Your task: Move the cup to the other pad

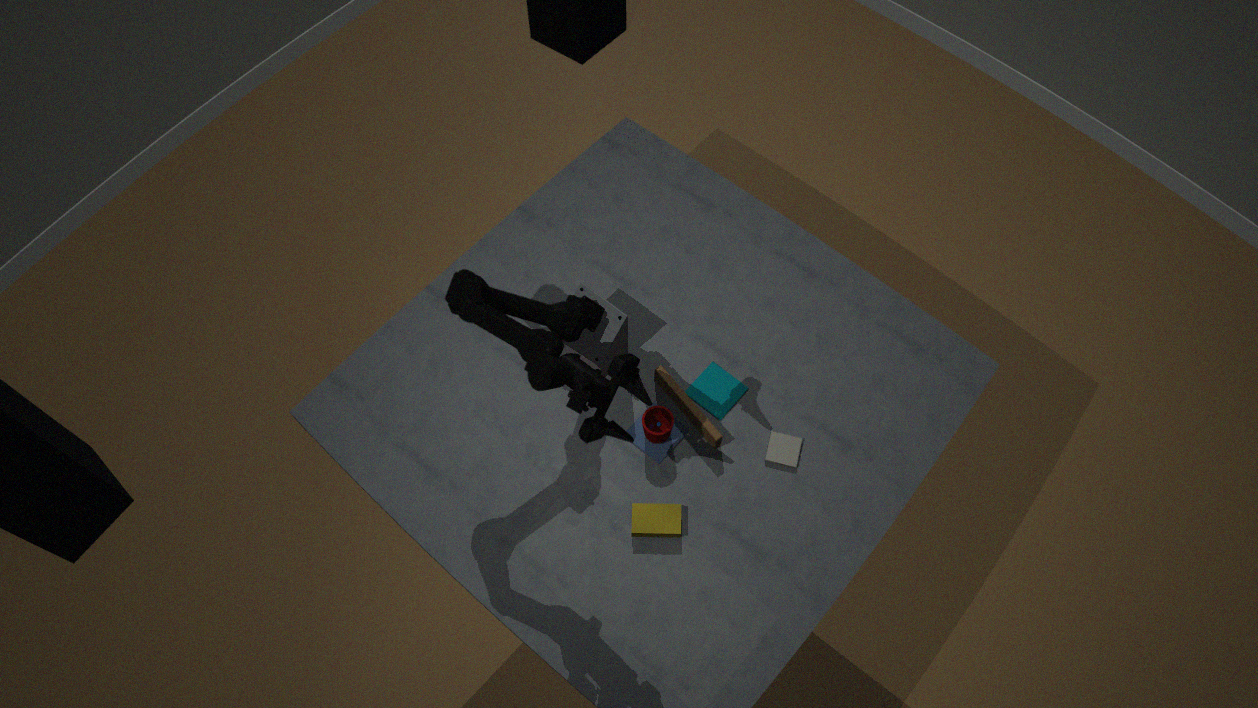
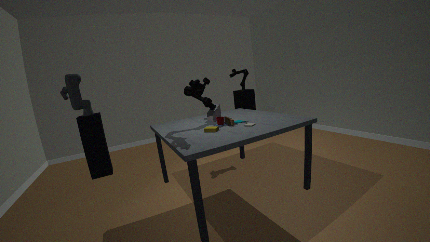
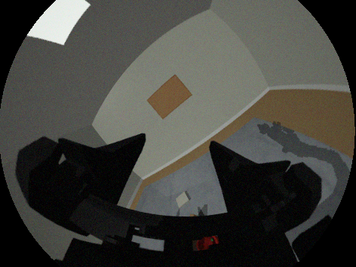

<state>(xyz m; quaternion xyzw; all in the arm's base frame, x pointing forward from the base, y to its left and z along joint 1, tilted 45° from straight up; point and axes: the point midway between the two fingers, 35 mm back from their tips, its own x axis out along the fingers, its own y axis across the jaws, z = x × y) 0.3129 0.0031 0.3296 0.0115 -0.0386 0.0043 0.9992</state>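
Right now my gripper tip is 6 cm past the red cup, 14 cm to the right of it and 35 cm above it. The rest, counted from my gripper tip: blue pad (6 cm behind, 14 cm to the left, 40 cm below); wooden bar (4 cm behind, 23 cm to the left, 37 cm below); yellow block (7 cm ahead, 3 cm to the right, 38 cm below).
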